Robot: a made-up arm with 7 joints.
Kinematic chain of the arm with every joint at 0, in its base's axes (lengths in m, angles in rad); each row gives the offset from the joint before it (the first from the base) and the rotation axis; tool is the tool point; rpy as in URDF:
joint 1: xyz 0 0 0.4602 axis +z
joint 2: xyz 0 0 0 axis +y
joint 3: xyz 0 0 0.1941 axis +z
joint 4: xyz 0.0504 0 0 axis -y
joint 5: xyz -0.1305 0 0.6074 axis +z
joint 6: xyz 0 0 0 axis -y
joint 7: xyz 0.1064 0 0 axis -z
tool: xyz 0 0 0 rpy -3.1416 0 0
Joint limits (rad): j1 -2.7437..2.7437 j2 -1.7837..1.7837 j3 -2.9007..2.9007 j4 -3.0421..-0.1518 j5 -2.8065..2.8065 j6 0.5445..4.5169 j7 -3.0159..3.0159
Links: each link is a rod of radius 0.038 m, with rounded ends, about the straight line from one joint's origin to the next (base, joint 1, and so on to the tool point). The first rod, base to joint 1, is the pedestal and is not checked.
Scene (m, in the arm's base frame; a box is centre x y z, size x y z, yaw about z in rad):
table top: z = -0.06
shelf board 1: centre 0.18 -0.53 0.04 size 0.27 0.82 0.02 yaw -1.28
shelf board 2: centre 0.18 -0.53 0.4 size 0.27 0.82 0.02 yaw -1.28
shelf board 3: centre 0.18 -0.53 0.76 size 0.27 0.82 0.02 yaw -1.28
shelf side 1: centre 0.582 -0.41 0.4 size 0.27 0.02 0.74 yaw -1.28
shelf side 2: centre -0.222 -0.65 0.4 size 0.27 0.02 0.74 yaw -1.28
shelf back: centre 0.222 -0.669 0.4 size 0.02 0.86 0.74 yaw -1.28
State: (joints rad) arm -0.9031 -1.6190 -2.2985 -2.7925 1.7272 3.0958 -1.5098
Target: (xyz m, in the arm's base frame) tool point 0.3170 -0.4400 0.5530
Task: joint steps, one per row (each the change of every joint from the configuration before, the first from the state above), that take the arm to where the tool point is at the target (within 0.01 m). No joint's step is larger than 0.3 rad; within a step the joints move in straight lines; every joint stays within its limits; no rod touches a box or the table.
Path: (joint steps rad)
1: -0.2479 0.1273 0.1716 -0.0499 0.2159 0.2615 0.1523
2: -0.2478 0.1274 0.1717 -0.0499 0.2158 0.2614 0.1523
3: -0.2479 0.1273 0.1716 -0.0500 0.2159 0.2615 0.1524
4: -0.2479 0.1273 0.1717 -0.0499 0.2158 0.2615 0.1523
5: -0.2478 0.1273 0.1716 -0.0499 0.2159 0.2615 0.1523
6: 0.2465 -0.1602 0.0329 0.0000 0.0000 -0.2443 -0.0282
7: 0.2466 -0.1603 0.0328 0.0000 0.0000 -0.2442 -0.0282
8: 0.2466 -0.1603 0.0329 0.0000 0.0000 -0.2442 -0.0282
9: 0.2465 -0.1602 0.0328 0.0000 0.0000 -0.2443 -0.0282
10: 0.2466 -0.1603 0.0329 0.0000 0.0000 -0.2442 -0.0282
11: 0.1789 0.0000 -0.0084 0.0495 -0.2797 -0.1528 -0.1552
12: 0.1790 0.0000 -0.0084 0.0494 -0.2798 -0.1529 -0.1551
13: 0.1790 0.0000 -0.0084 0.0495 -0.2797 -0.1528 -0.1552
14: 0.1789 0.0000 -0.0084 0.0494 -0.2797 -0.1529 -0.1551

